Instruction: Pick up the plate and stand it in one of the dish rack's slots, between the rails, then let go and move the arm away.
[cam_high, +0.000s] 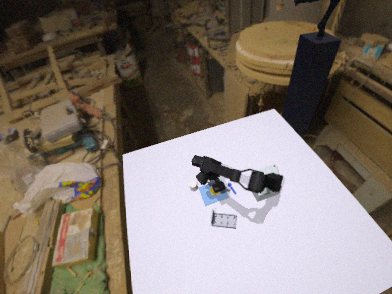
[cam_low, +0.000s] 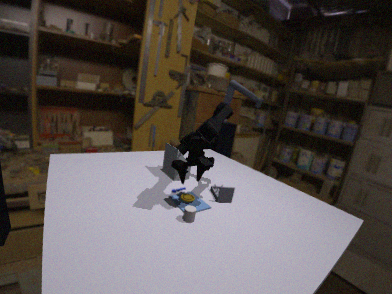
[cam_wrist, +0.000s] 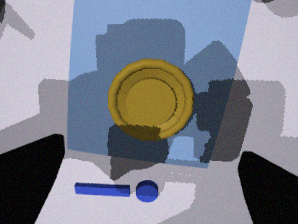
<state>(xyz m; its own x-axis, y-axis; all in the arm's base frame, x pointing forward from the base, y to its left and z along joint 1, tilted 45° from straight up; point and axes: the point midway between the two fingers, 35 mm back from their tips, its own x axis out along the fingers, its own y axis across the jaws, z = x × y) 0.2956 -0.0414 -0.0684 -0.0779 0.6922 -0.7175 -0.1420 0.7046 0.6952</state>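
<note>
Now: the yellow plate 8 cm below my gripper tip. The rest, counted from my gripper tip: blue spoon 10 cm behind, 9 cm below; blue mat 1 cm ahead, 9 cm below; pale cup 12 cm ahead, 6 cm to the right, 7 cm below.
</note>
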